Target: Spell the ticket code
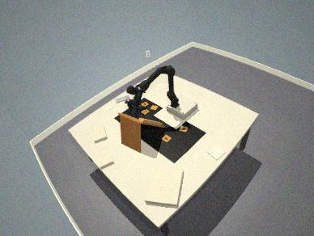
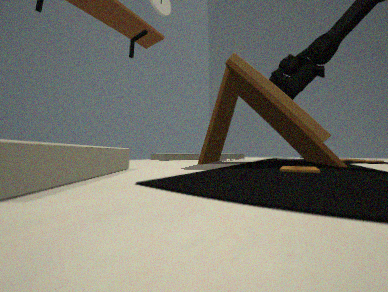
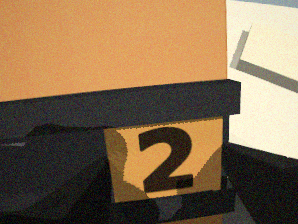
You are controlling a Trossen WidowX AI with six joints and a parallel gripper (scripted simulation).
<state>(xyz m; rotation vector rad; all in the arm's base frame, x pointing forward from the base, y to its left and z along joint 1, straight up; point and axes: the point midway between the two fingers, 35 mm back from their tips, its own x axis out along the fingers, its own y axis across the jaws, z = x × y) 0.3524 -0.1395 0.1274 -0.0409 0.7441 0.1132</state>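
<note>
Now: gripper tip 80 mm past the white ticket, 90 mm to the right of it and 80 mm above it. Also, from my gripper tip: grey-blue piece 230 mm behind, 440 mm to the right, 170 mm below; then black mat 170 mm behind, 130 mm to the left, 170 mm below; then letter tile right at my gripper tip.
</note>
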